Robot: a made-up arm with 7 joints.
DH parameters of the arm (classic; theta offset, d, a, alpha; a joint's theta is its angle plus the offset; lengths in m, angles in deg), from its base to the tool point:
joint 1: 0 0.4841 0 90
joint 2: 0 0.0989 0 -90
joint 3: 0 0.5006 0.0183 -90
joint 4: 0 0.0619 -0.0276 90
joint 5: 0 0.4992 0 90
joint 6: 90 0.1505 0.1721 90
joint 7: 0 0.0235 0 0
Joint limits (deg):
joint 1: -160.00..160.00
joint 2: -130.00..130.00
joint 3: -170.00..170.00
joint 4: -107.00..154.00
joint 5: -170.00..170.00
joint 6: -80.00..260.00
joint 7: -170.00..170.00
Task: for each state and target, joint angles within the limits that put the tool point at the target. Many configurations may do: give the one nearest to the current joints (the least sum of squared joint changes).
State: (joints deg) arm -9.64 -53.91 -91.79 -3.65 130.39 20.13 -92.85
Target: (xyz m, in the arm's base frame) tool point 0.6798 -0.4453 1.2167
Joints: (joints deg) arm 6.73 -43.55 -99.58 24.54 122.87 67.28 -92.85
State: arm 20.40 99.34 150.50 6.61 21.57 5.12 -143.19
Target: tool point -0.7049 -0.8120 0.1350
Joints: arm 54.67 93.56 154.09 23.19 24.46 -3.82 -143.19
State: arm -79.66 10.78 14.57 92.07 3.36 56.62 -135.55
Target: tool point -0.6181 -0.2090 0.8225
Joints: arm -118.65 6.42 -22.74 120.08 16.14 54.20 -135.55
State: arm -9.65 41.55 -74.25 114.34 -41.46 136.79 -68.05
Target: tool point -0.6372 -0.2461 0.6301
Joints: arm -29.64 63.45 -96.63 125.32 -29.71 146.96 -68.05
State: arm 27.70 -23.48 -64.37 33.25 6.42 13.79 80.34
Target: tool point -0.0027 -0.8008 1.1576
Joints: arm 19.83 15.38 -90.14 70.01 12.69 6.55 80.34
